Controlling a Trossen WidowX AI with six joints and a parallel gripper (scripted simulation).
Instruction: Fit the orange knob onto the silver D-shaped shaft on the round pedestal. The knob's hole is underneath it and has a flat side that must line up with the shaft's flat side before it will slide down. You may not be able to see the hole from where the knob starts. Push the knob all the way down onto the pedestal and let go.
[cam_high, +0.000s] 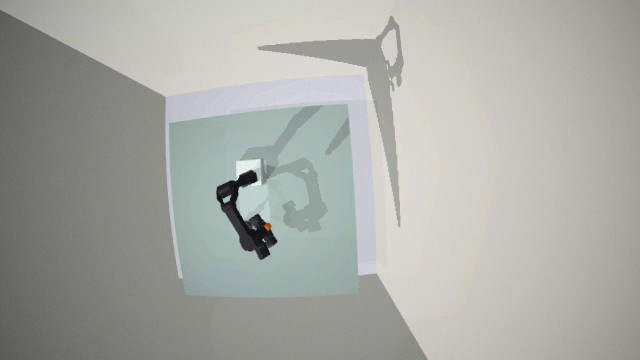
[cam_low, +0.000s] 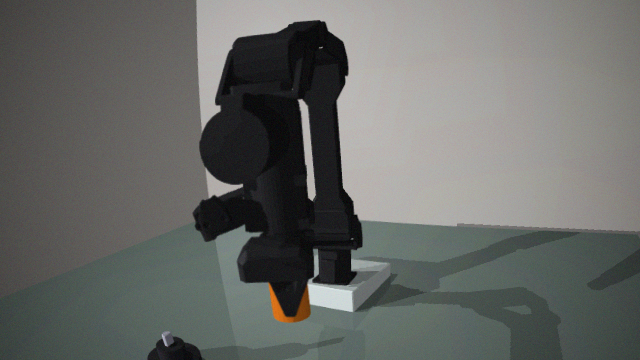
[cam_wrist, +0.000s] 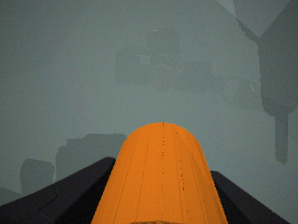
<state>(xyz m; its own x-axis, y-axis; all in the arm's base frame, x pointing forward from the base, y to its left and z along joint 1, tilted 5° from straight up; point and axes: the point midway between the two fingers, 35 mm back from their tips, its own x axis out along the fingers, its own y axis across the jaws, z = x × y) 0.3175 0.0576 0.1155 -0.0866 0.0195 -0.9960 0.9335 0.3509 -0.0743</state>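
The dark round pedestal lies 210 mm to the right of my gripper tip and 110 mm below it. The rest, counted from my gripper tip: orange knob: 30 mm above.
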